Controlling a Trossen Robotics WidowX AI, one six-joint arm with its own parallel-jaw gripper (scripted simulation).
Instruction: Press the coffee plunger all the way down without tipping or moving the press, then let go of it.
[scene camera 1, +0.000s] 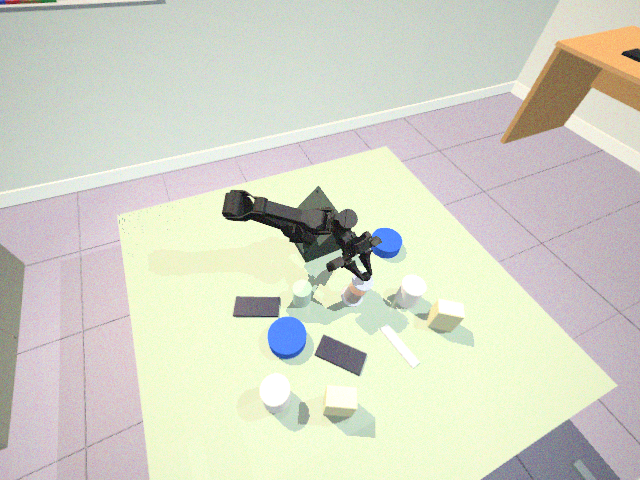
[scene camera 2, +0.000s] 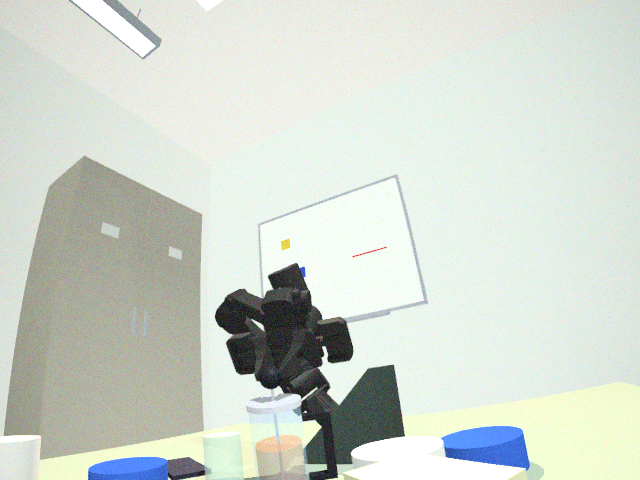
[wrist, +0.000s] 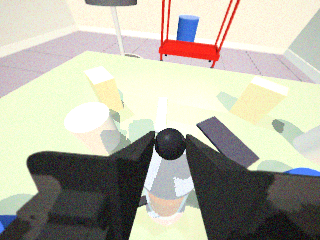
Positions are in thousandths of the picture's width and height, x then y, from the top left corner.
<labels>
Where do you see a coffee press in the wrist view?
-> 527, 765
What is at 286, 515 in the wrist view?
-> A white cylinder.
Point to a coffee press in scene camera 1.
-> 551, 616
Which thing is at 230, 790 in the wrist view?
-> My gripper.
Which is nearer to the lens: the white cylinder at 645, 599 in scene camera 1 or the cream block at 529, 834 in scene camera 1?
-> The cream block.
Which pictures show my gripper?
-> Scene camera 1, scene camera 2 and the wrist view: all of them.
</labels>
